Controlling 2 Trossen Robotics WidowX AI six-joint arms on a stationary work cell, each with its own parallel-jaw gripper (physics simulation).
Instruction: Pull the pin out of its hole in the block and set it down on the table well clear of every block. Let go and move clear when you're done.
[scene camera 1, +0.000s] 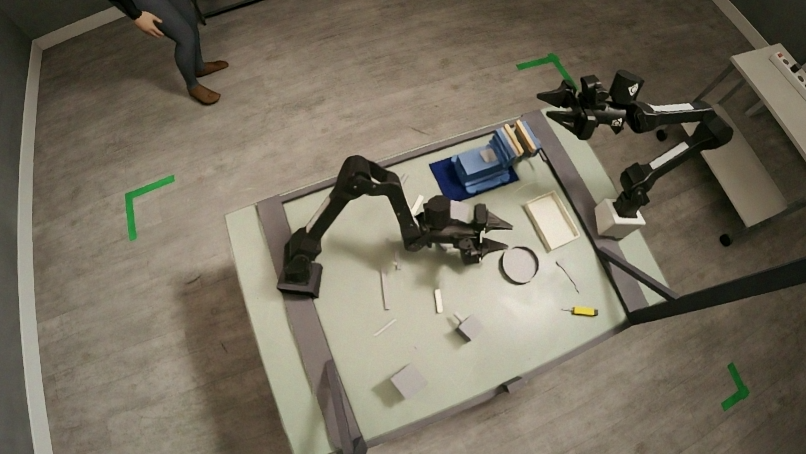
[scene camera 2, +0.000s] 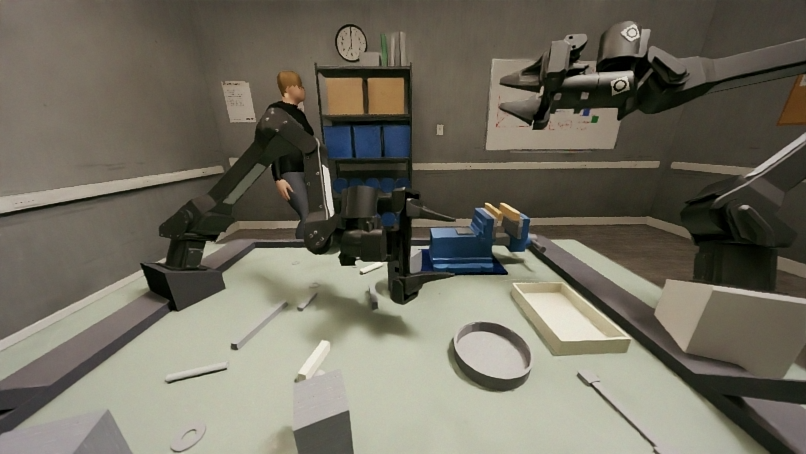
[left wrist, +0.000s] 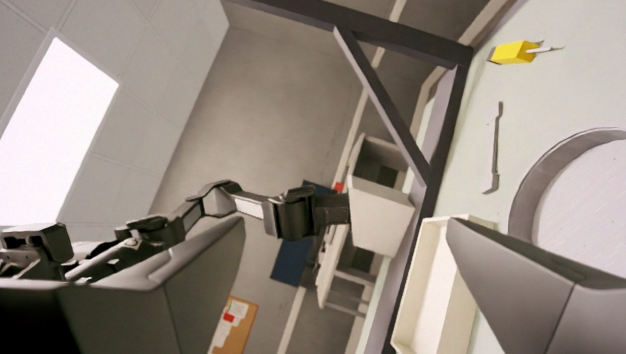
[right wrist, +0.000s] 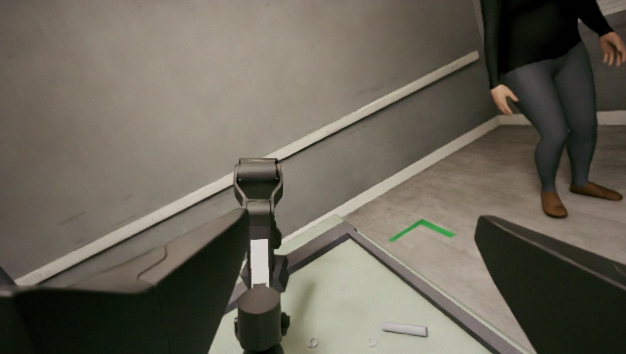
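Pixels of known places: left gripper, between the fingertips: (scene camera 1: 510, 237) (scene camera 2: 454, 247) (left wrist: 345, 227); right gripper, between the fingertips: (scene camera 1: 541, 104) (scene camera 2: 499, 94) (right wrist: 361, 223); left arm's base, origin of its link: (scene camera 1: 298, 275) (scene camera 2: 182, 267); right arm's base, origin of its link: (scene camera 1: 624, 210).
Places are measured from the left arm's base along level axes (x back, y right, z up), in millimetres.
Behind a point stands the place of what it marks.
A small grey block (scene camera 1: 470, 329) @[x -465, y 99, z 5 mm] (scene camera 2: 322, 408) @[x -482, y 101, z 6 mm] stands in the lower middle of the table. A short pale pin (scene camera 1: 457, 318) @[x -434, y 69, z -23 mm] sticks out of its upper-left side in scene camera 1; in scene camera 2 it is mostly hidden behind the block. A larger grey block (scene camera 1: 408, 381) @[x -317, y 243, z 26 mm] (scene camera 2: 73, 435) @[x -327, y 216, z 26 mm] stands to the lower left. My left gripper (scene camera 1: 509, 236) @[x -543, y -131, z 94 mm] (scene camera 2: 453, 248) @[x -543, y -131, z 94 mm] is open and empty, above the table near the round dish, away from the pin. My right gripper (scene camera 1: 543, 105) @[x -555, y -371, z 335 mm] (scene camera 2: 500, 93) @[x -555, y -371, z 335 mm] (right wrist: 361, 223) @[x -555, y -371, z 335 mm] is open and empty, raised high at the upper right.
A round grey dish (scene camera 1: 520, 265) @[x -617, y -104, z -61 mm] (scene camera 2: 492, 355) @[x -617, y -107, z -62 mm], a cream tray (scene camera 1: 572, 235) @[x -787, y -214, z -61 mm] (scene camera 2: 592, 345) @[x -752, y -178, z -48 mm] and a blue vise (scene camera 1: 479, 167) @[x -471, y -365, z 21 mm] (scene camera 2: 459, 248) @[x -497, y -367, z -10 mm] stand on the table. A cream bar (scene camera 1: 438, 301) @[x -382, y 23, z -48 mm] (scene camera 2: 313, 359) @[x -387, y 26, z -48 mm] lies behind the pinned block. A yellow-handled tool (scene camera 1: 584, 311) @[x -810, y 22, z -47 mm] (left wrist: 513, 53) @[x -789, y 14, z -46 mm] lies at the right.
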